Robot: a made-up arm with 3 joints. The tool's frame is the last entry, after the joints.
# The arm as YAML. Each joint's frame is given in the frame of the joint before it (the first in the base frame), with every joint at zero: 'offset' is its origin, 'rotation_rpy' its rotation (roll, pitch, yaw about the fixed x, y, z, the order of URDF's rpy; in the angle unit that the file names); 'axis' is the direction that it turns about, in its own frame. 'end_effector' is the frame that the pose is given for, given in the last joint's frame.
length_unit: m
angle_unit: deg
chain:
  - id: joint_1
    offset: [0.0, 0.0, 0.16]
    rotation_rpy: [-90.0, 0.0, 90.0]
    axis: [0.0, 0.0, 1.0]
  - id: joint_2
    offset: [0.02, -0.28, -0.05]
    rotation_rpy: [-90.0, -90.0, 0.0]
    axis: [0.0, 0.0, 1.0]
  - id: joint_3
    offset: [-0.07, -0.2, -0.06]
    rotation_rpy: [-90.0, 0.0, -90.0]
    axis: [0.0, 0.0, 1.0]
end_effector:
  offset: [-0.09, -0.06, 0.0]
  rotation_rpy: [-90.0, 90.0, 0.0]
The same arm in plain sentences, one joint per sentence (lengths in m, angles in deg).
The arm has three revolute joints in a row. What follows holds with every joint at zero, and every direction is one of the base frame's.
The first joint lies 0.16 m along +z from the base frame's origin and rotates about -x.
The second joint lies 0.05 m along +x and 0.02 m along +y and 0.28 m along +z from the first joint and rotates about -z.
The third joint lies 0.07 m along +x and 0.2 m along -y and 0.06 m along +z from the second joint and rotates about -x.
The tool frame, which is the frame that the pose is given for, lies 0.09 m along +y and 0.06 m along -z from the third joint; its axes are parallel to the base frame's.

